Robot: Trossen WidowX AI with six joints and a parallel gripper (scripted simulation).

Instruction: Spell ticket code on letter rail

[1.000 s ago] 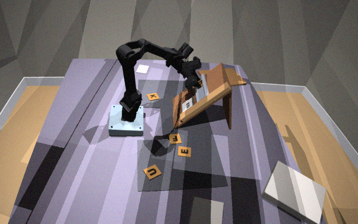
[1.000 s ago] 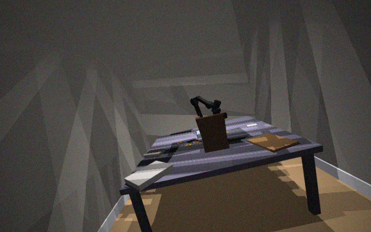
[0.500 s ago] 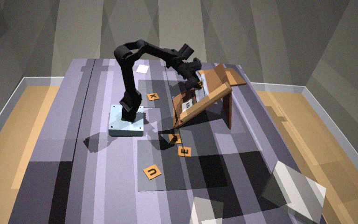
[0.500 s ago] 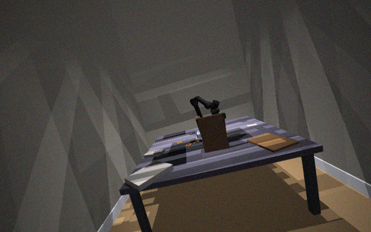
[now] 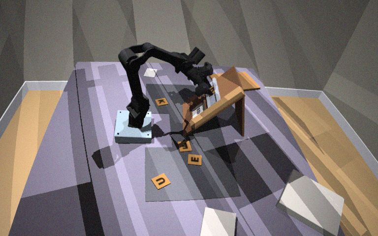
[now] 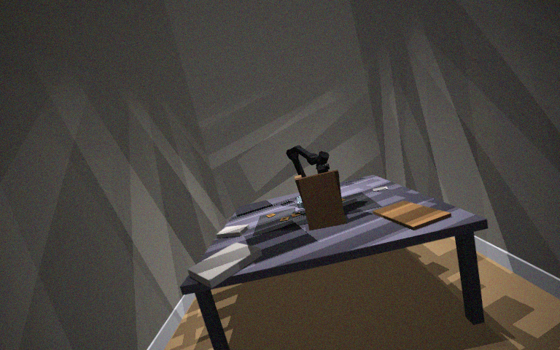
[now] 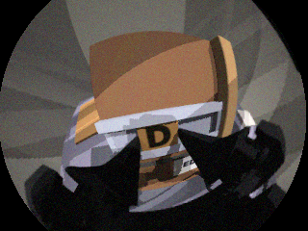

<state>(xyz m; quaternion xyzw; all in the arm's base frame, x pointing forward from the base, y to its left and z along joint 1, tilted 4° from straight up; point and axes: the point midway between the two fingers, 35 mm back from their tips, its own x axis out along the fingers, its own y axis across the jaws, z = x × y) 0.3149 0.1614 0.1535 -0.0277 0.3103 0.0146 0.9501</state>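
My gripper tip is now 6 cm past the white ticket, 7 cm to the left of it and 8 cm above it. The rest, counted from my gripper tip: white card (35 cm behind, 36 cm to the left, 16 cm below); flat wooden slab (21 cm ahead, 37 cm to the left, 16 cm below); dark grey mat (15 cm behind, 13 cm to the right, 16 cm below).
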